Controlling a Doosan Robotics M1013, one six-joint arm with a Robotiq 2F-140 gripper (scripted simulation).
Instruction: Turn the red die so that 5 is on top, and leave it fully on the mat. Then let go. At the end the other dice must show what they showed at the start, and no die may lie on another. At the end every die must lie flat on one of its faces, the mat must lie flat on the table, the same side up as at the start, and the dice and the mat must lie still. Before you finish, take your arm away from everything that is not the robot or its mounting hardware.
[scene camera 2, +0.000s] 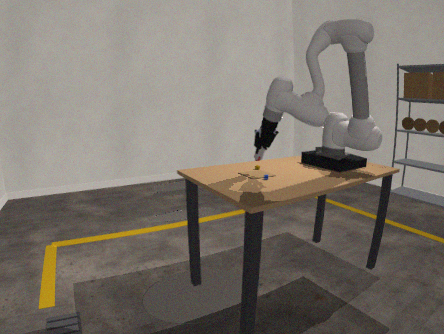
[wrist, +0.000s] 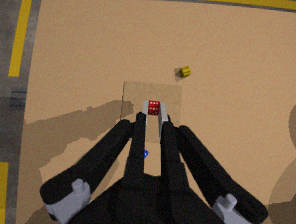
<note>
I see my gripper (wrist: 153, 108) and a thin tan mat (wrist: 135, 93).
</note>
